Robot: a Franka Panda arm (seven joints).
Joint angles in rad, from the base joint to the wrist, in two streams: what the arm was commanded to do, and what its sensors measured. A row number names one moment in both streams.
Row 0, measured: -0.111 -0.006 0.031 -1.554 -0.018 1.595 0.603
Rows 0 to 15, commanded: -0.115 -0.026 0.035 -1.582 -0.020 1.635 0.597; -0.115 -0.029 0.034 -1.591 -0.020 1.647 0.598; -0.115 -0.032 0.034 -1.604 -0.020 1.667 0.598; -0.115 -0.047 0.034 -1.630 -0.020 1.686 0.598; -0.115 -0.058 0.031 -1.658 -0.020 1.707 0.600; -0.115 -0.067 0.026 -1.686 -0.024 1.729 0.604; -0.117 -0.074 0.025 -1.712 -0.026 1.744 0.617; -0.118 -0.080 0.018 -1.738 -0.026 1.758 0.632; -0.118 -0.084 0.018 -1.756 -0.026 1.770 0.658; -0.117 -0.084 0.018 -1.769 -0.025 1.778 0.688; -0.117 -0.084 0.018 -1.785 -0.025 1.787 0.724; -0.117 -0.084 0.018 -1.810 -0.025 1.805 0.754; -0.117 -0.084 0.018 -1.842 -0.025 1.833 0.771; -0.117 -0.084 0.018 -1.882 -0.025 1.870 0.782; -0.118 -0.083 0.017 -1.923 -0.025 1.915 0.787; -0.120 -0.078 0.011 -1.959 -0.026 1.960 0.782
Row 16, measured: -0.116 -0.058 0.015 -1.827 -0.018 1.834 0.752
